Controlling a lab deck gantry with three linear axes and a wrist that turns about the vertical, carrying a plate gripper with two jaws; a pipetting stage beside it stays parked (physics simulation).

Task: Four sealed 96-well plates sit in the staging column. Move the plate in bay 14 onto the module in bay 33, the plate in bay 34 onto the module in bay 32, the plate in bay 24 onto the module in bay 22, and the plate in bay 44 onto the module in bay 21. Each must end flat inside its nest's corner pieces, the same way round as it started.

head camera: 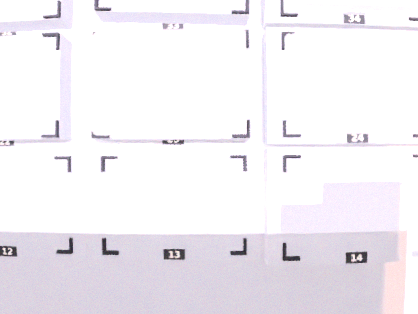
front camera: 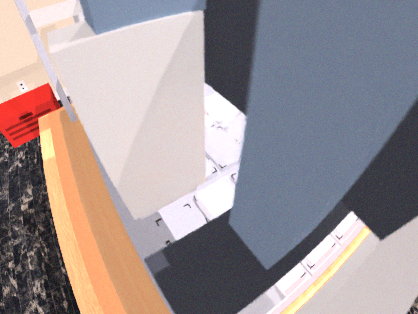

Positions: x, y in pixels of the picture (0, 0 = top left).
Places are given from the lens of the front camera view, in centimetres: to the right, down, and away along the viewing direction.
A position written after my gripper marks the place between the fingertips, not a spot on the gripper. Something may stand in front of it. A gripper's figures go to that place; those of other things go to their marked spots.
my gripper (front camera: 237, 281): 4, 18, 30
bay 32 module (front camera: 221, 148): 4, -2, 65
bay 13 (front camera: 178, 221): -7, 15, 53
The marked spots on the bay 13 and the bay 32 module are 24 cm apart.
